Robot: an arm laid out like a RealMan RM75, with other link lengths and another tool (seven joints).
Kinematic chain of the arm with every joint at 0, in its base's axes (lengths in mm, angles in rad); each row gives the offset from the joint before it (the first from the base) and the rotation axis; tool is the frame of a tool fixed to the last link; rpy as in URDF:
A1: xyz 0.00 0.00 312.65 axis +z
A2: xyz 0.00 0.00 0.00 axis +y
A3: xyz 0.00 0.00 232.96 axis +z
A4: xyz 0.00 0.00 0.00 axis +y
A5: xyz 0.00 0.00 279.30 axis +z
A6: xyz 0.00 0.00 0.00 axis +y
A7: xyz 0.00 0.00 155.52 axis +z
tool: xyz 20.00 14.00 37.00 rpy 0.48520 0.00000 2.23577
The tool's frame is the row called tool.
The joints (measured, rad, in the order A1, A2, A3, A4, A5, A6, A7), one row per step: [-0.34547, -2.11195, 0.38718, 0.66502, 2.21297, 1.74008, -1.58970]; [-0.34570, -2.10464, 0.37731, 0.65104, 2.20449, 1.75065, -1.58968]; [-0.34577, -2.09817, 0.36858, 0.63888, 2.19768, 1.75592, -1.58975]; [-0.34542, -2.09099, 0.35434, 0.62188, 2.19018, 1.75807, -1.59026]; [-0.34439, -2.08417, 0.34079, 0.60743, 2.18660, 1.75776, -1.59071]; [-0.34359, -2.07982, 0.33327, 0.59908, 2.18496, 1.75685, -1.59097]
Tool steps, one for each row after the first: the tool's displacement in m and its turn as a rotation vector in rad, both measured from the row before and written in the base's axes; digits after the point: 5 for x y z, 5 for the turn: [0.00015, -0.00086, 0.00259, 0.00549, -0.01891, 0.00259]; [-0.00053, -0.00033, 0.00219, 0.00652, -0.01352, 0.00464]; [-0.00150, -0.00022, 0.00227, 0.01097, -0.01695, 0.01126]; [-0.00225, -0.00035, 0.00205, 0.00952, -0.01137, 0.01231]; [-0.00154, -0.00020, 0.00124, 0.00541, -0.00543, 0.00754]
